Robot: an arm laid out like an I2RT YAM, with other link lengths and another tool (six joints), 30 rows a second.
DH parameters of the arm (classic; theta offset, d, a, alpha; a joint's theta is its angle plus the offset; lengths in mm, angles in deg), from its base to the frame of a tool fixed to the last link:
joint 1: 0 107 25.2 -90
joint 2: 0 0 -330 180
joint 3: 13.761 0 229.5 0
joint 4: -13.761 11.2 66.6 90
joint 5: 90 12.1 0 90
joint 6: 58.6 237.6 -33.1 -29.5
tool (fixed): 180 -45.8 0 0
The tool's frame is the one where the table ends.
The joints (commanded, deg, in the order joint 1, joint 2, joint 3, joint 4, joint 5, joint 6), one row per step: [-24.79 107.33 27.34 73.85 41.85 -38.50]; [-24.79 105.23 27.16 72.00 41.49 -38.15]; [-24.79 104.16 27.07 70.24 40.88 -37.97]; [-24.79 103.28 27.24 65.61 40.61 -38.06]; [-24.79 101.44 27.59 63.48 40.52 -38.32]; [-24.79 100.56 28.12 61.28 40.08 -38.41]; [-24.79 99.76 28.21 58.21 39.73 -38.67]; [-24.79 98.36 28.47 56.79 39.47 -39.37]
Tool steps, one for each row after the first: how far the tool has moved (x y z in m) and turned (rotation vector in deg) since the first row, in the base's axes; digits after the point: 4 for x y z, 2 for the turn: [-0.0033 0.0025 0.0070 0.14 -0.40 0.33]; [-0.0038 0.0046 0.0071 0.61 0.11 0.92]; [-0.0049 0.0060 -0.0044 2.14 3.42 1.18]; [-0.0069 0.0073 0.0022 2.02 3.60 1.30]; [-0.0060 0.0083 0.0026 2.38 4.36 1.74]; [-0.0072 0.0101 -0.0038 3.28 6.54 2.11]; [-0.0082 0.0118 0.0016 2.93 6.94 2.46]
